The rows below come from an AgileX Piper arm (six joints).
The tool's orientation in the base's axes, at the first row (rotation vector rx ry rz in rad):
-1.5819 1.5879 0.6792
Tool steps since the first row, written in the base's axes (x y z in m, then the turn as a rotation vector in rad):
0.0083 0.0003 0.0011 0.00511 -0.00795 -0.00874
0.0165 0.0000 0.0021 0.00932 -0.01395 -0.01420
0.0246 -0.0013 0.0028 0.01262 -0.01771 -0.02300
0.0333 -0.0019 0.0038 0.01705 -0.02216 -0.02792
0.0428 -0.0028 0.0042 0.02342 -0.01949 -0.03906
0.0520 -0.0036 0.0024 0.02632 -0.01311 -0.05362
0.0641 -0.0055 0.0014 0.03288 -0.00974 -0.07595
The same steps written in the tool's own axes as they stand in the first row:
-0.0004 -0.0083 0.0009 0.01207 -0.00438 -0.00087
-0.0004 -0.0166 0.0014 0.02028 -0.00820 -0.00211
0.0003 -0.0248 0.0012 0.02988 -0.01044 0.00020
0.0005 -0.0335 0.0015 0.03678 -0.01443 -0.00003
0.0015 -0.0430 0.0020 0.04487 -0.01881 0.00931
0.0041 -0.0519 0.0037 0.05339 -0.01894 0.02304
0.0069 -0.0638 0.0046 0.07025 -0.02176 0.03919

